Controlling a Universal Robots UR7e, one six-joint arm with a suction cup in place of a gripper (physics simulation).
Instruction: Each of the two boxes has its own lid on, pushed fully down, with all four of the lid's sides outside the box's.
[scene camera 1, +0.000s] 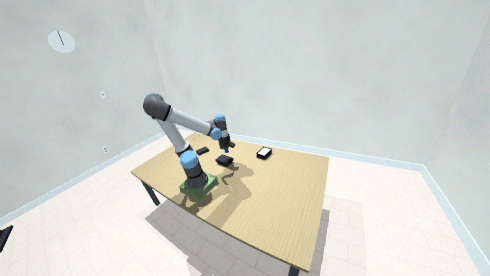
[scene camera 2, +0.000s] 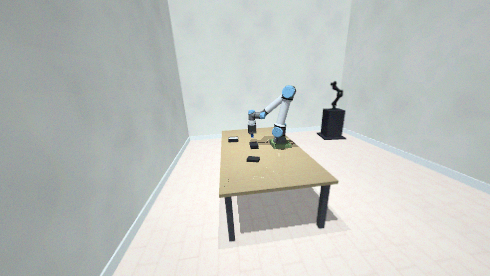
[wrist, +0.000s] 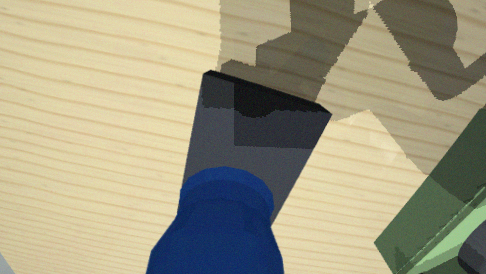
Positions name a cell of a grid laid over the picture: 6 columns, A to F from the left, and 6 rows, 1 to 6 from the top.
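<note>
The suction cup (wrist: C5) can be seen here, and so can a larger dark lid (wrist: C3).
</note>
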